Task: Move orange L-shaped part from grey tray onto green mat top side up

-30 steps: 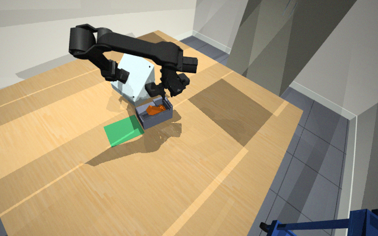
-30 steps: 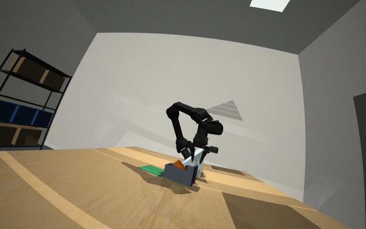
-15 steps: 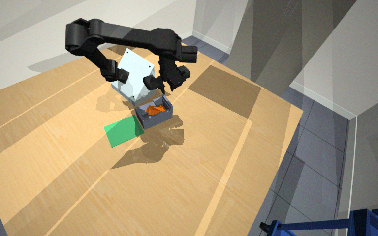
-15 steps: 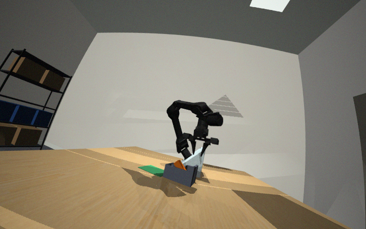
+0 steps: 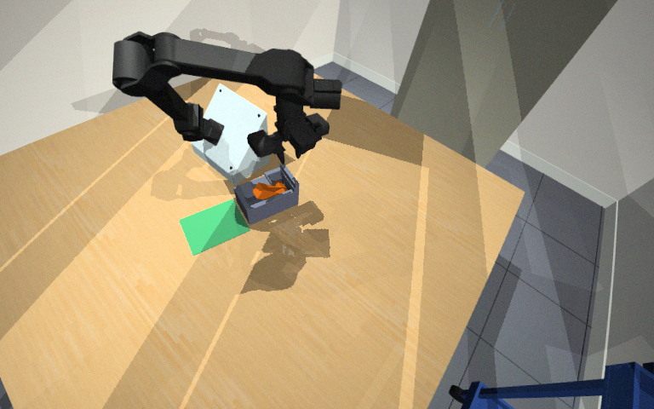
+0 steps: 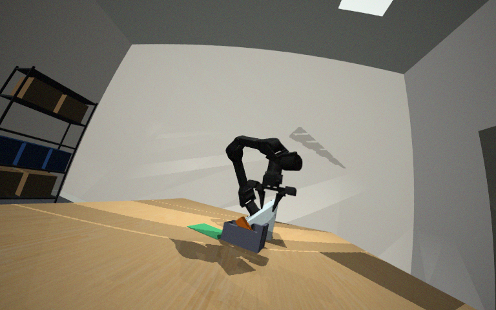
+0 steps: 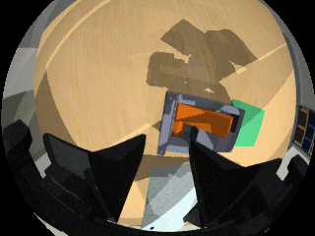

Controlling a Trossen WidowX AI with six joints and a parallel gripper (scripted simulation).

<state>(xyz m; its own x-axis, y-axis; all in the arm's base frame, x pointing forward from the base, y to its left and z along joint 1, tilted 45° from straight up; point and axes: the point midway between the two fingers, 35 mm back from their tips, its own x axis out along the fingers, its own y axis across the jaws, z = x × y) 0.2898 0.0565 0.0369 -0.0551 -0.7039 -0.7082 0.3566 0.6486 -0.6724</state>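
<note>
Now: gripper tip 10 cm above the orange L-shaped part, 4 cm to the left of it and 2 cm past it. The rest, counted from my gripper tip: green mat (21 cm to the right, 16 cm below, 9 cm behind).
</note>
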